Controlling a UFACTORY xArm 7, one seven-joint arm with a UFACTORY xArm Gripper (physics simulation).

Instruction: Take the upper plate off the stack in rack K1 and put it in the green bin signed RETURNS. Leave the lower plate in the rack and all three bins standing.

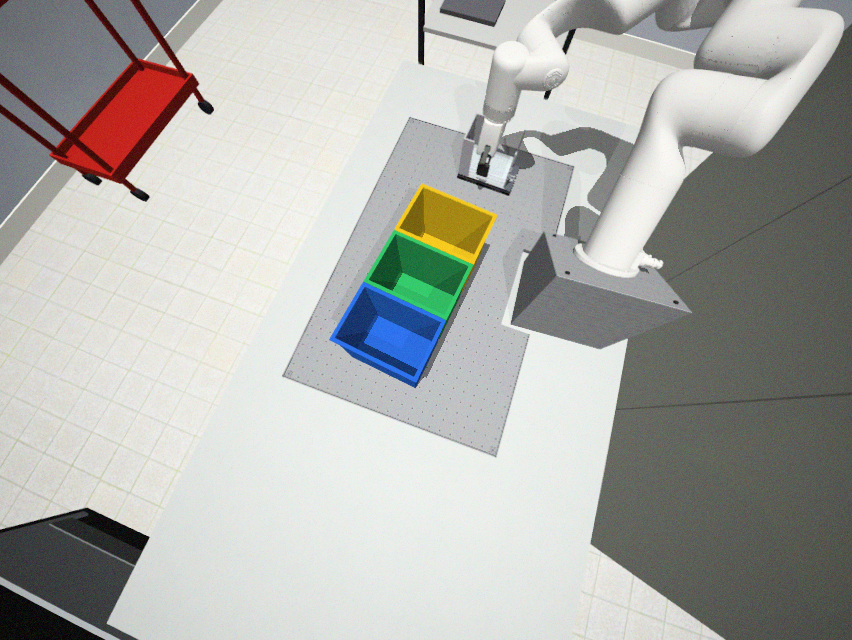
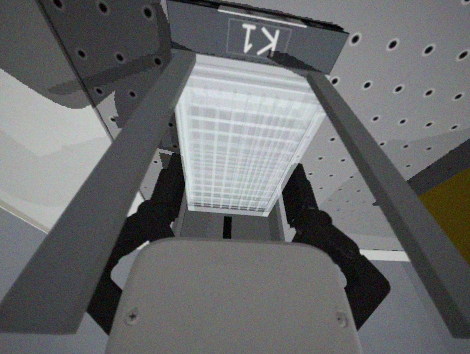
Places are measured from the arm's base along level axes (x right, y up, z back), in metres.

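Where they show: gripper, between the fingertips: [image 1: 486, 162] [image 2: 236, 170]; arm's base, origin of its link: [image 1: 604, 261].
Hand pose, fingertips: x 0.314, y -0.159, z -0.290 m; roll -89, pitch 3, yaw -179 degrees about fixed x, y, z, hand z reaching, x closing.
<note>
Things, the pixels of their top centre, and the offset from my fingertips. "pt": a spot on its surface instead. Level surfaces: height alone.
- clear white plate, centre of its top: [image 2: 237, 174] [image 1: 488, 161] dx +0.000, dy +0.008, dz +0.003 m
- grey rack K1, a spot on its surface: [image 2: 200, 37] pt dx +0.025, dy -0.022, dz +0.081 m
- green bin, centre of its top: [image 1: 419, 272] dx -0.444, dy +0.141, dz -0.055 m
- yellow bin, centre of its top: [image 1: 446, 222] dx -0.315, dy +0.141, dz -0.036 m
- blue bin, centre of its top: [image 1: 388, 329] dx -0.574, dy +0.141, dz -0.075 m
- perforated grey board, height of its surface: dy -0.039 m
The clear white plate [image 1: 500, 169] [image 2: 240, 145] lies at the top of the stack in the grey rack K1 [image 1: 491, 187] [image 2: 200, 37], between its long upright guides. A lower plate cannot be told apart under it. My gripper [image 1: 484, 163] [image 2: 236, 170] is down at the rack, and its black fingers stand wide, shut on the upper plate from both long sides. The green bin [image 1: 428, 292] stands upright and empty in the middle of the bin row; its sign does not show.
The yellow bin [image 1: 451, 214] [image 2: 452, 215] stands between the green bin and the rack. The blue bin [image 1: 393, 337] stands on the green bin's other side. All are upright on the perforated grey board [image 1: 475, 406]. The arm's base block [image 1: 585, 303] is to the right.
</note>
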